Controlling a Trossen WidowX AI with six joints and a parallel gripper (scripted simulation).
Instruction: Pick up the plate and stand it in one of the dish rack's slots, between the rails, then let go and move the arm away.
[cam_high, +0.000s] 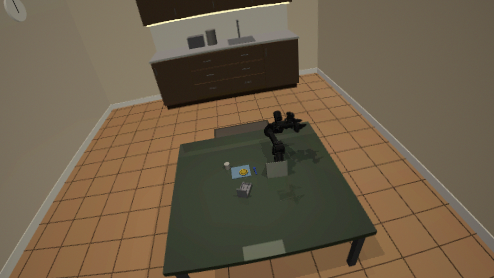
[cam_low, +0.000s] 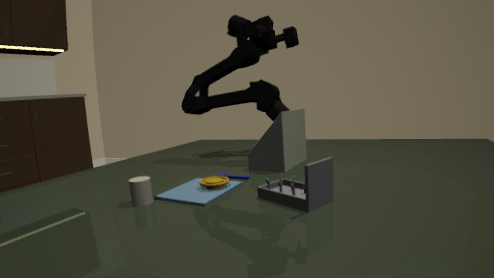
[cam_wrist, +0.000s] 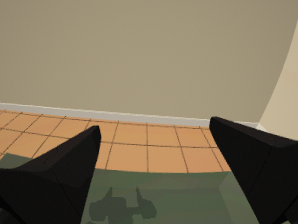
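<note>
Now: gripper tip 500 mm short of the yellow plate, 30 mm to the right of it and 350 mm above it. Also, from my gripper tip: grey dish rack (500 mm ahead, 220 mm to the left, 350 mm below); blue stick (400 mm ahead, 20 mm to the left, 360 mm below); light blue mat (520 mm ahead, 10 mm to the left, 370 mm below).
</note>
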